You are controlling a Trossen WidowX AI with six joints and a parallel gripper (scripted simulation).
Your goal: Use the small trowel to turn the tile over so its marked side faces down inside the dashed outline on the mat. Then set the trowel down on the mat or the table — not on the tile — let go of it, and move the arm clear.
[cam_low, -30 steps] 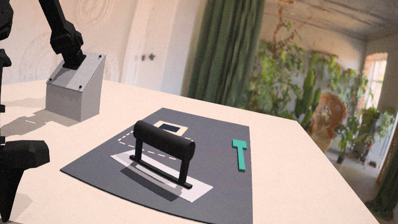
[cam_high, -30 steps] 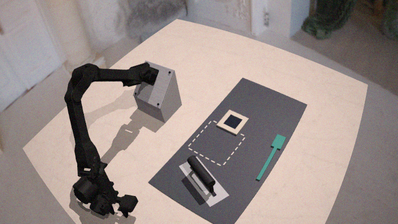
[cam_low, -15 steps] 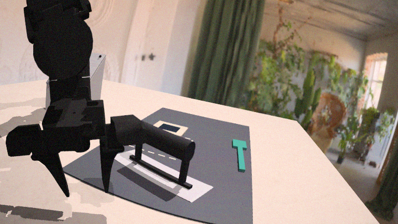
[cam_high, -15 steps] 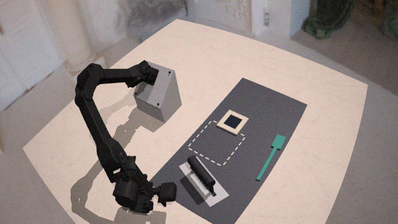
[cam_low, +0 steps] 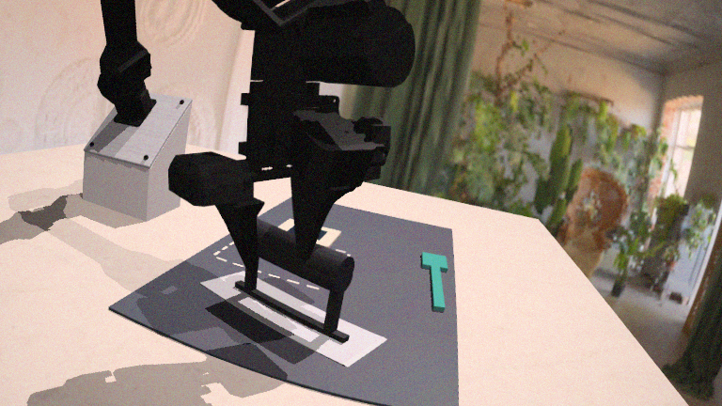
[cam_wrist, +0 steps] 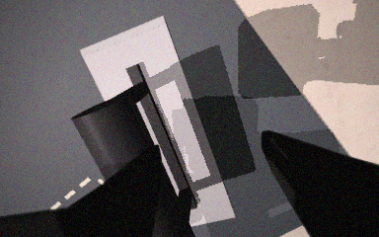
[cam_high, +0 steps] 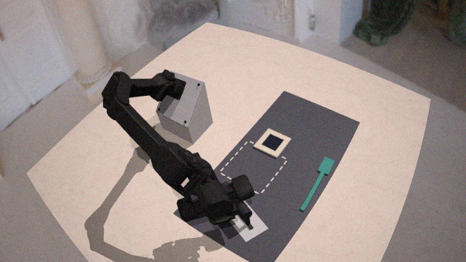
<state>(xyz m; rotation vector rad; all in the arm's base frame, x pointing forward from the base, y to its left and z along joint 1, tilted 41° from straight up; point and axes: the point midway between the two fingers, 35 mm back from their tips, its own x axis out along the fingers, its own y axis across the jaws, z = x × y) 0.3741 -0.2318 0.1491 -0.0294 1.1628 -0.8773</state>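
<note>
The small trowel lies 50 mm to the left of my gripper tip, 40 mm below it and 20 mm ahead of it. Round my gripper tip: tile 330 mm to the left, 70 mm below, 40 mm behind; then green t-shaped tool 270 mm to the left, 160 mm ahead, 70 mm below; then dark mat 260 mm to the left, 100 mm below, 20 mm ahead.
</note>
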